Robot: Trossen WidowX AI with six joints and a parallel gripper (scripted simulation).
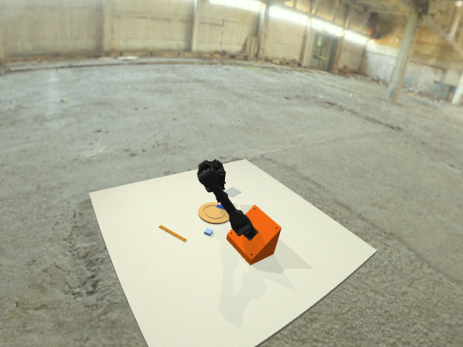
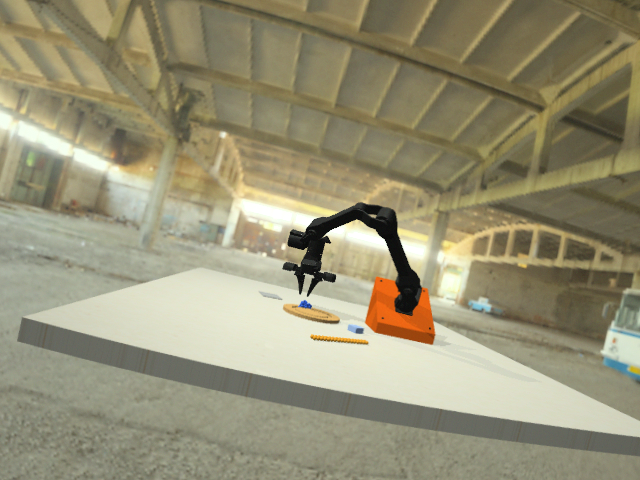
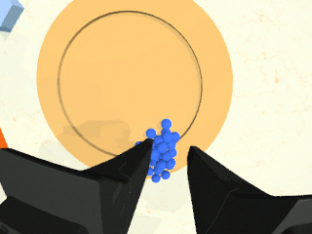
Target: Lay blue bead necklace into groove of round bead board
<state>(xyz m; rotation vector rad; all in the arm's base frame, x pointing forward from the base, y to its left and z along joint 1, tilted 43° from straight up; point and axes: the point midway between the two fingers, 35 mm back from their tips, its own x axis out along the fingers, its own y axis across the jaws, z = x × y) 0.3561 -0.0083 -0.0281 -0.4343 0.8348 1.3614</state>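
Now: gripper tip 40 mm past the round tan bead board, 40 mm to the right of it and 50 mm above it. Round my gripper tip: flat grey tile: 120 mm ahead, 190 mm to the right, 50 mm below; small light-blue block: 180 mm behind, 160 mm to the left, 50 mm below.
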